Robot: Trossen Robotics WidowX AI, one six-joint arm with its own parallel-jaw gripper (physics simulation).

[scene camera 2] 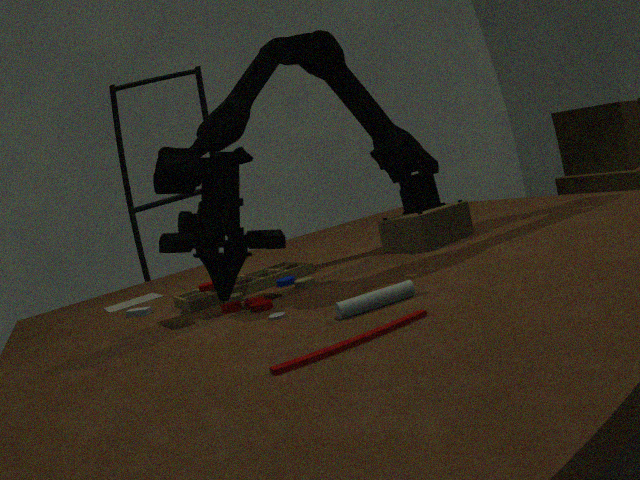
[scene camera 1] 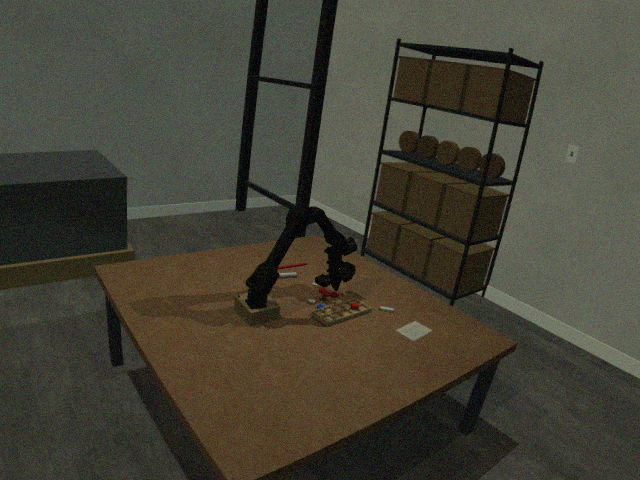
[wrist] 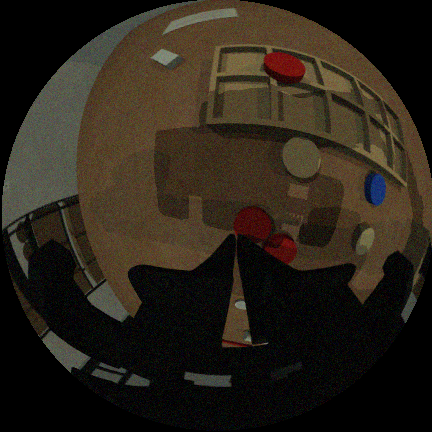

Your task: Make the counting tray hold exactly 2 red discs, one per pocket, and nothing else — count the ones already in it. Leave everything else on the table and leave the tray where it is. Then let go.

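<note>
The wooden counting tray (scene camera 1: 348, 317) (wrist: 240, 123) has two rows of pockets. One red disc (scene camera 1: 354, 306) (scene camera 2: 206, 286) (wrist: 284, 67) is at a far-row pocket near one end, overlapping a divider in the wrist view. Other red discs lie on the table beside the tray: one (scene camera 2: 231, 306) (wrist: 252, 223) just beyond my fingertips, and another (scene camera 2: 259, 303) (wrist: 283, 252) partly behind a finger; how many are there is unclear. My gripper (scene camera 1: 336, 287) (scene camera 2: 223, 300) (wrist: 234, 238) is shut with its tips together, low beside these discs, holding nothing visible.
Beige discs (wrist: 301, 157) (wrist: 366, 240) and a blue disc (scene camera 1: 320, 306) (scene camera 2: 285, 281) (wrist: 375, 189) lie near the tray. A white cylinder (scene camera 2: 375, 299), red stick (scene camera 2: 348, 343), small white disc (scene camera 2: 276, 315), white block (scene camera 1: 386, 308) (scene camera 2: 138, 311) and paper (scene camera 1: 414, 330) also lie on the table.
</note>
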